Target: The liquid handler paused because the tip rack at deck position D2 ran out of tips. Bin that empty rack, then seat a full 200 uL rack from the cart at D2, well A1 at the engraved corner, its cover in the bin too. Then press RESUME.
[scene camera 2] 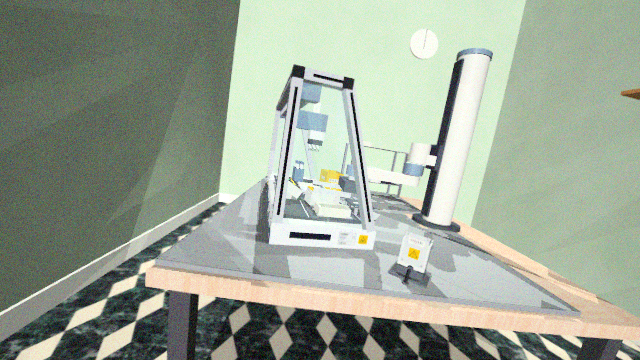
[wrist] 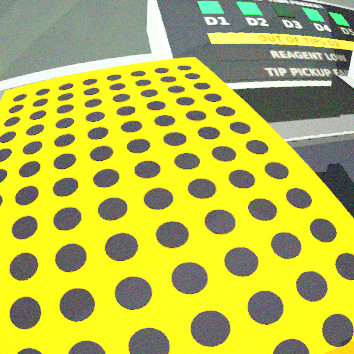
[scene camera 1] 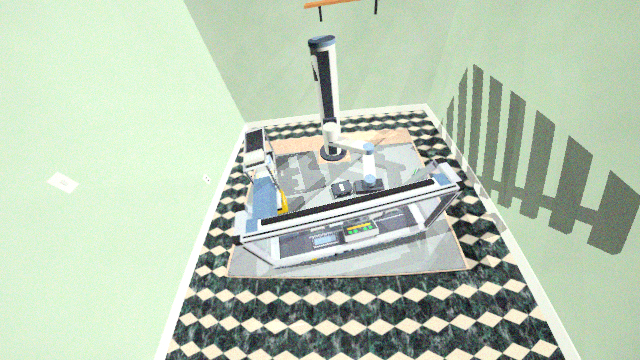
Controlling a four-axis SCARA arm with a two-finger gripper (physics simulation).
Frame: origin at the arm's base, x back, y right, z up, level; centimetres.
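Seen in the pictures: gripper, fingertip midpoint: (scene camera 2: 313, 185) (wrist: 151, 54); arm's base, link origin: (scene camera 2: 435, 223) (scene camera 1: 333, 151).
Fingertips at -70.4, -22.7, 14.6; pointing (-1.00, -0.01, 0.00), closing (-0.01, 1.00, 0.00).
Pixels of each thing's middle, then the offset from my fingertips to it, as dx, dy, dz. "pt": a spot on its surface instead.
- pale box, body centre: (scene camera 1: 254, 157) +33.1, +75.2, +23.2
- handler's white frame, surface spot: (scene camera 2: 285, 150) pt -10.2, -33.0, +14.6
- Pale labware, body centre: (scene camera 2: 332, 209) +8.4, -11.9, -5.9
- dark block, body centre: (scene camera 2: 358, 207) (scene camera 1: 341, 188) +25.1, +17.9, -10.6
A rack with a yellow, hole-filled top (wrist: 125, 200) fills much of the wrist view; its holes look empty. Beyond it, the liquid handler's display (wrist: 280, 55) (scene camera 1: 360, 229) reads OUT OF TIPS D2, with green lamps above. My gripper (scene camera 1: 369, 188) (scene camera 2: 348, 185) is open and empty, a dark block at the arm's end beside the handler's rear beam in scene camera 1. The fingers do not show in the wrist view. A pale box (scene camera 1: 254, 158) stands at the left, by the shelf frame; its contents cannot be told. RESUME cannot be made out.
The handler's white frame (scene camera 2: 285, 150) surrounds the deck, with a blue pipette head (scene camera 2: 312, 121) above. Pale labware (scene camera 2: 332, 210) stands on the deck. A yellow container (scene camera 1: 283, 201) (scene camera 2: 330, 175) is beyond. A dark block (scene camera 1: 342, 189) is beside the gripper. A warning-sign stand (scene camera 2: 415, 252) is near the bench edge.
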